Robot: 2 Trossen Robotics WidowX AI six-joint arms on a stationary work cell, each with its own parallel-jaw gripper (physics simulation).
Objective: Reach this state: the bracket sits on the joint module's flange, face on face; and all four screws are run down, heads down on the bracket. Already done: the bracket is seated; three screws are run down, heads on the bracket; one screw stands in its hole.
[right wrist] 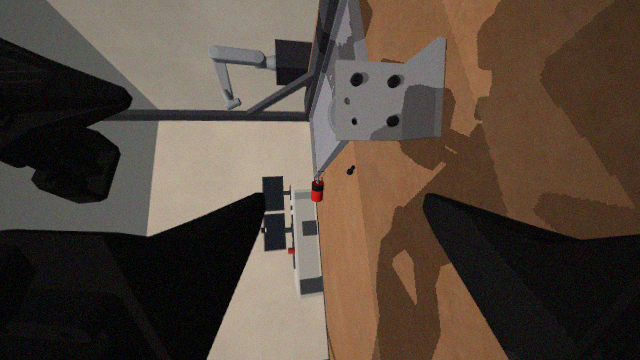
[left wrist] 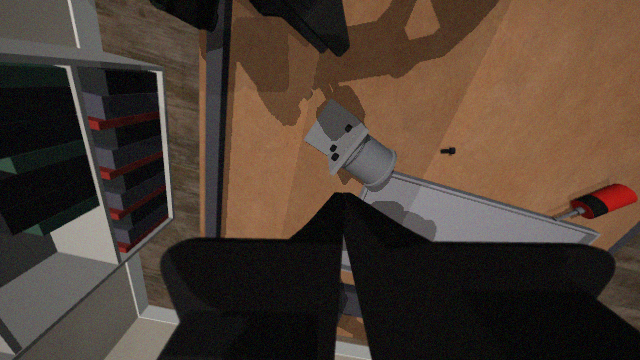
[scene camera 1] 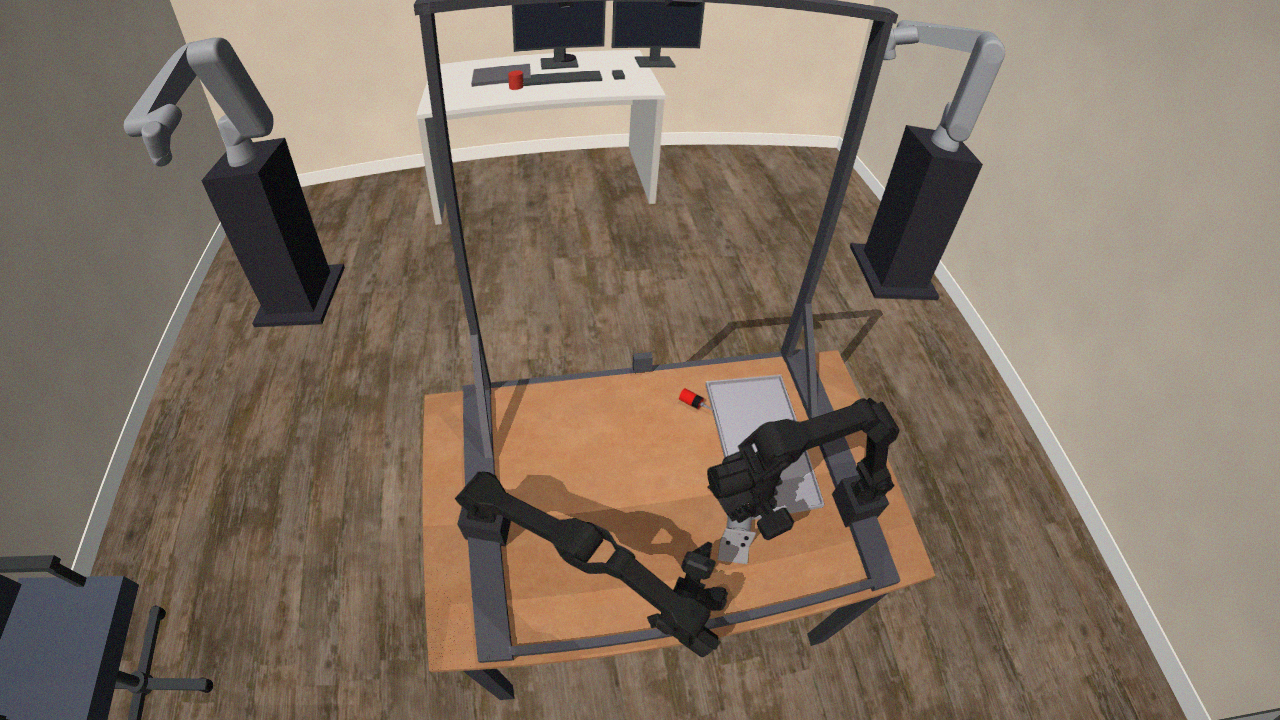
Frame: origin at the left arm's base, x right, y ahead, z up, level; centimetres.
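Seen in the pictures: left gripper, between the fingertips: (right wrist: 127, 98) (left wrist: 341, 200); right gripper, between the fingertips: (right wrist: 344, 200) (left wrist: 333, 51) (scene camera 1: 705, 554); left arm's base, origin of its link: (scene camera 1: 865, 491); right arm's base, origin of its link: (scene camera 1: 482, 508).
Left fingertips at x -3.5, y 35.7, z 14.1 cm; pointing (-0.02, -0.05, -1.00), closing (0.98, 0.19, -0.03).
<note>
Pixels of each thing's top centre, then the offset from my left fingertips to it. Level surfaces: height alone.
- grey bracket, centre of its top: (right wrist: 343, 94) (left wrist: 334, 143) (scene camera 1: 739, 539) dx +0.2, dy -1.0, dz -14.8 cm
- round joint module, centre of its top: (right wrist: 331, 108) (left wrist: 366, 165) (scene camera 1: 741, 521) dx +4.8, dy -3.0, dz -15.2 cm
- fourth corner hole, centre of its top: (right wrist: 347, 122) dx +3.4, dy -0.4, dz -16.1 cm
- loose black screw, centre of its top: (right wrist: 347, 170) (left wrist: 450, 152) dx +17.7, dy -0.3, dz -20.8 cm
- red screwdriver, centre of its top: (left wrist: 600, 213) (scene camera 1: 698, 398) (right wrist: 311, 185) dx +42.9, dy -4.0, dz -18.4 cm
- shallow grey tray, centre of its top: (left wrist: 458, 252) (right wrist: 323, 114) (scene camera 1: 763, 441) dx +27.4, dy -17.5, dz -20.3 cm
- wooden table, height of its surface: dz -21.9 cm
The grey bracket (scene camera 1: 733, 553) (left wrist: 319, 137) (right wrist: 371, 102) sits on the end of the round joint module (left wrist: 374, 161). Three black screw heads show on the bracket in the right wrist view; a fourth corner hole (right wrist: 354, 121) looks dark, with no raised head visible. A loose black screw (left wrist: 448, 151) (right wrist: 350, 170) lies on the table. The red screwdriver (scene camera 1: 690, 397) (left wrist: 607, 201) (right wrist: 317, 191) lies by the tray's far end. My left gripper (left wrist: 341, 200) is shut and empty, above the tray. My right gripper (right wrist: 344, 200) is open and empty, near the bracket; in scene camera 1 its fingertips are unclear.
The shallow grey tray (scene camera 1: 745, 379) (left wrist: 500, 204) lies beside the module, partly under my left arm. Dark frame rails (scene camera 1: 490, 591) border the wooden table (scene camera 1: 581, 447), with uprights and a top beam. My right arm reaches across the table's front, close to the bracket.
</note>
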